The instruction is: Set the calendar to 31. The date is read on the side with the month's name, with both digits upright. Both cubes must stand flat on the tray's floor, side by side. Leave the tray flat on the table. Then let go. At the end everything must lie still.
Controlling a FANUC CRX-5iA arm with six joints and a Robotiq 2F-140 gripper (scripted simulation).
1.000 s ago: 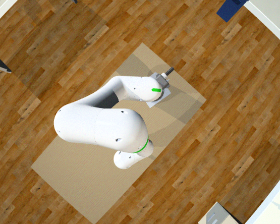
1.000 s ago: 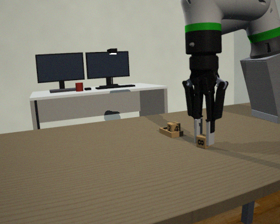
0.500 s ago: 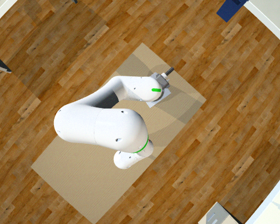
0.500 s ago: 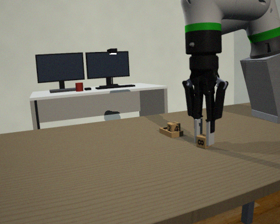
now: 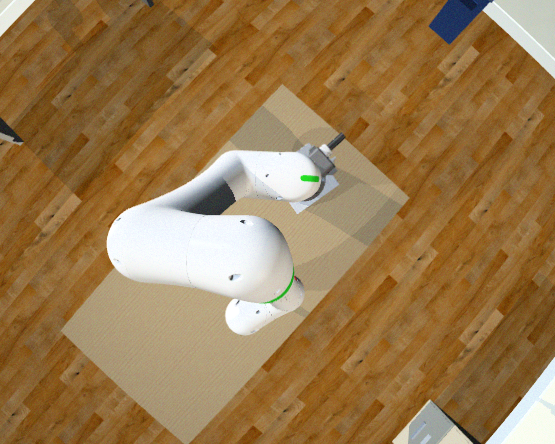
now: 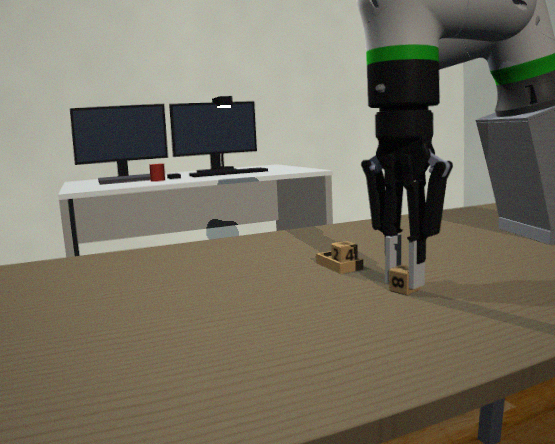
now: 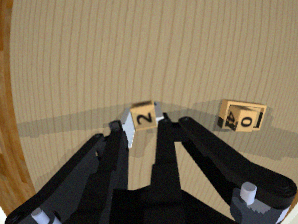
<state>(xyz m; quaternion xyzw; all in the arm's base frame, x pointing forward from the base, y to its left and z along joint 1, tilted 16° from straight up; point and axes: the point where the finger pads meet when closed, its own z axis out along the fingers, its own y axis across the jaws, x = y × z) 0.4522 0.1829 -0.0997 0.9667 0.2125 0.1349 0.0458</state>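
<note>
Now: hand 30 mm above the wooden number cube. From my hand the other things lie so: small wooden tray 160 mm to the right, 30 mm below, 30 mm ahead.
</note>
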